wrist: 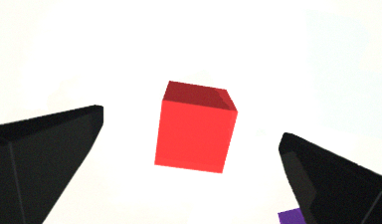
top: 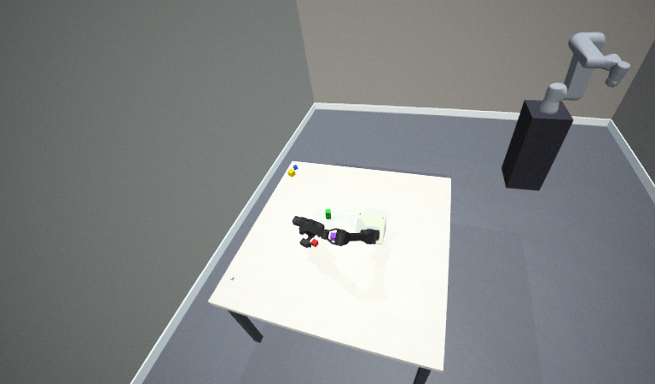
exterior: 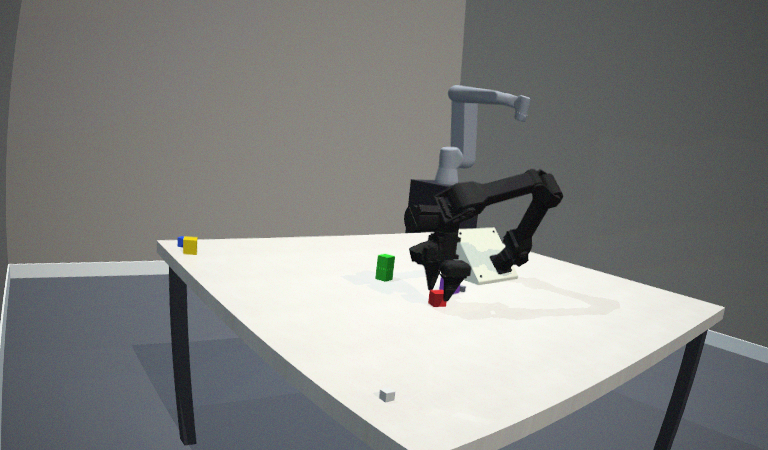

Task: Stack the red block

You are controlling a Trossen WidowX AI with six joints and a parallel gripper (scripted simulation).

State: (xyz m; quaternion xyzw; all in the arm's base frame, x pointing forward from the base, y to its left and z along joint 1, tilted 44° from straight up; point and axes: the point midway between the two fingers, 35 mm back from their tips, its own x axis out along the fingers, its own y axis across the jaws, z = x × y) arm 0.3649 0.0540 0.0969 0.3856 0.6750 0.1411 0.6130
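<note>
Right now my gripper tip is 10 mm above the red block. From my gripper tip the other things lie so: purple block (110 mm behind, 70 mm to the right); blue block (700 mm to the right, 390 mm ahead, 10 mm below); yellow block (620 mm to the right, 390 mm ahead).
</note>
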